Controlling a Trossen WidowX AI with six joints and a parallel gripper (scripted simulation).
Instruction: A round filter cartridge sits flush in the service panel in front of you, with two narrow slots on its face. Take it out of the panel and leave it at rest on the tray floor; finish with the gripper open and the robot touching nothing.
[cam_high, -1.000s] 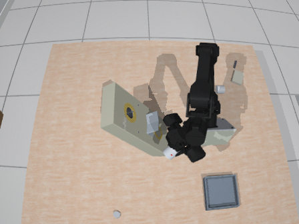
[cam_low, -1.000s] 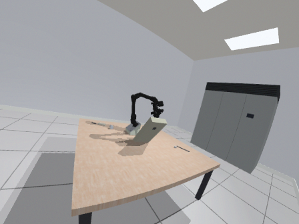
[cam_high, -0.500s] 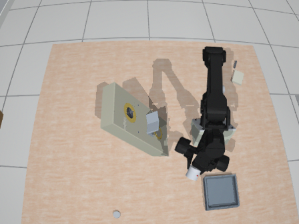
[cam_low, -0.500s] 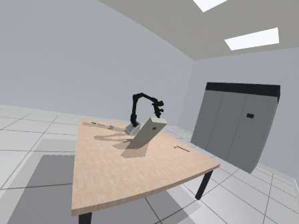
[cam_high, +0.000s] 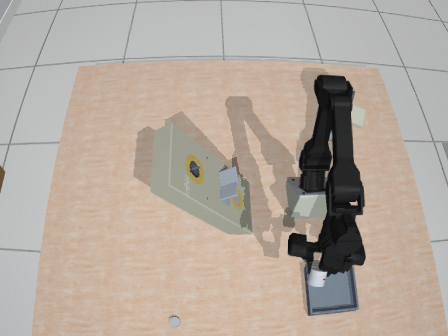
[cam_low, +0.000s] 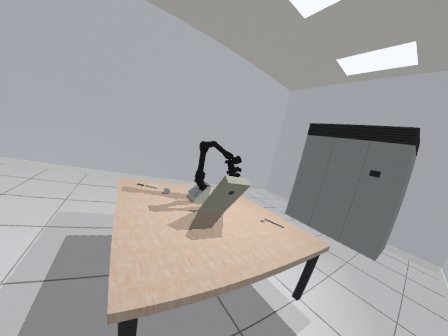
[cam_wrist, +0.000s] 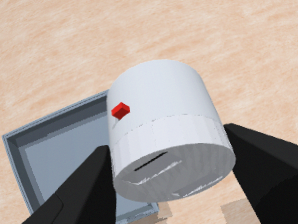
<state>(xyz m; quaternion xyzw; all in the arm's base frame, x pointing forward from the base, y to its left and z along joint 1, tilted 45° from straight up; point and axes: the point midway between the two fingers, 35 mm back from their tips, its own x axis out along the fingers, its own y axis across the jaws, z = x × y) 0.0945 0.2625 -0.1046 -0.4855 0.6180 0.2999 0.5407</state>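
Now: gripper tip 10 cm past the grey tray, 1 cm to the right of it and 20 cm above it. From my gripper tip the other things lie so: service panel: 22 cm ahead, 32 cm to the right, 5 cm below; grey bracket: 17 cm ahead, 31 cm to the right, 7 cm below; round white filter cartridge: right at my gripper tip.
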